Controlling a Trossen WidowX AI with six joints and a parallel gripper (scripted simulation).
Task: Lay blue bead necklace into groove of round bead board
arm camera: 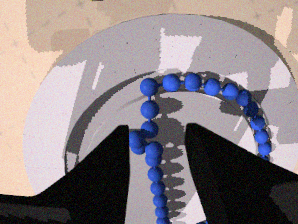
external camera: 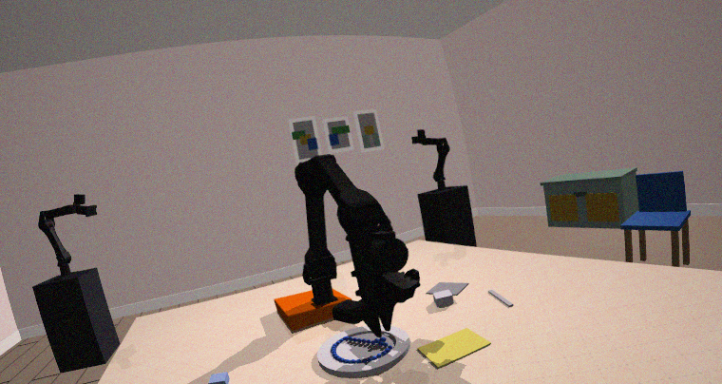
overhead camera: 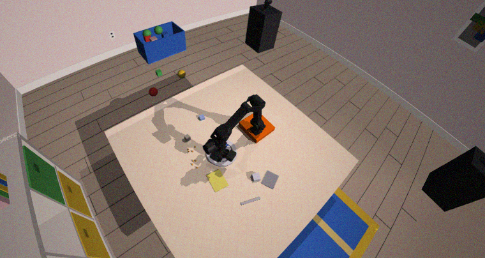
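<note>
My gripper tip is now 40 mm to the left of the round bead board, 40 mm past it and 40 mm above it. From my gripper tip the other things lie so: yellow sheet (110 mm to the left, 90 mm ahead, 40 mm below); small grey block (230 mm to the left, 110 mm behind, 30 mm below); pale cube (250 mm to the right, 100 mm ahead, 30 mm below).
</note>
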